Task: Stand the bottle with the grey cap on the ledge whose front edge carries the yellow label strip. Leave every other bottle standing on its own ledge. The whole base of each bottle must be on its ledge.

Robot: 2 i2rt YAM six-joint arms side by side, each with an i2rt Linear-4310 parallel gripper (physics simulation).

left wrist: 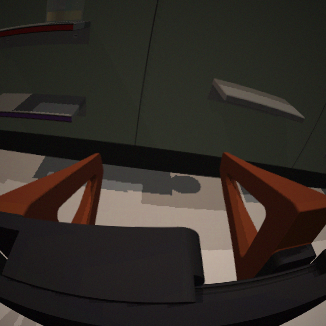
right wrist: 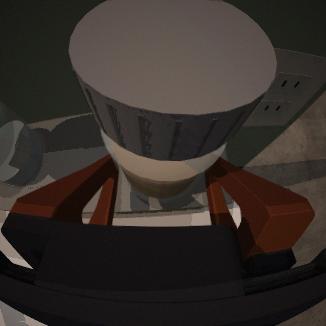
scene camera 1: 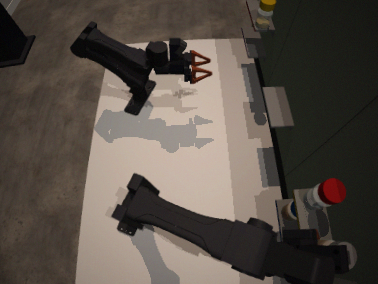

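Pixels of known places: left gripper, fingertip midpoint: (left wrist: 160, 160) (scene camera 1: 211, 67); left arm's base, origin of the base link: (scene camera 1: 140, 96).
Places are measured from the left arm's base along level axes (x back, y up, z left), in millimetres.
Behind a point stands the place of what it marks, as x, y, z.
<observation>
The grey-capped bottle (scene camera 1: 346, 254) (right wrist: 170, 60) is upright between the fingers of my right gripper (right wrist: 161, 160) @(-746, 311, -411), which is shut on it. In the right wrist view it is over the right part of a ledge (right wrist: 70, 162) @(-726, 295, -344); its base is mostly hidden, so I cannot tell whether it touches. In scene camera 1 this ledge (scene camera 1: 301, 205) @(-687, 295, -316) has a thin yellowish front edge, and the red-capped bottle (scene camera 1: 332, 191) @(-708, 400, -296) stands at its upper end; that bottle's clear body (right wrist: 21, 155) @(-714, 324, -320) shows at the left of the right wrist view. My left gripper (scene camera 1: 210, 66) @(-307, 227, 83) (left wrist: 160, 160) @(-307, 227, 83) is open and empty, above the table.
A bottle with blue (scene camera 1: 291, 210) @(-684, 241, -322) stands on a neighbouring ledge (scene camera 1: 279, 227) @(-692, 148, -360). The yellow-capped bottle (scene camera 1: 267, 6) @(-437, 393, 278) is on the red-striped ledge (left wrist: 40, 31) @(-396, 285, 311). A purple-striped ledge (left wrist: 37, 116) @(-391, 149, 322) and a plain ledge (scene camera 1: 279, 106) @(-579, 225, 5) (left wrist: 260, 100) @(-543, 225, 10) are on the wall. A socket plate (right wrist: 295, 70) @(-834, 338, -483) is at right.
</observation>
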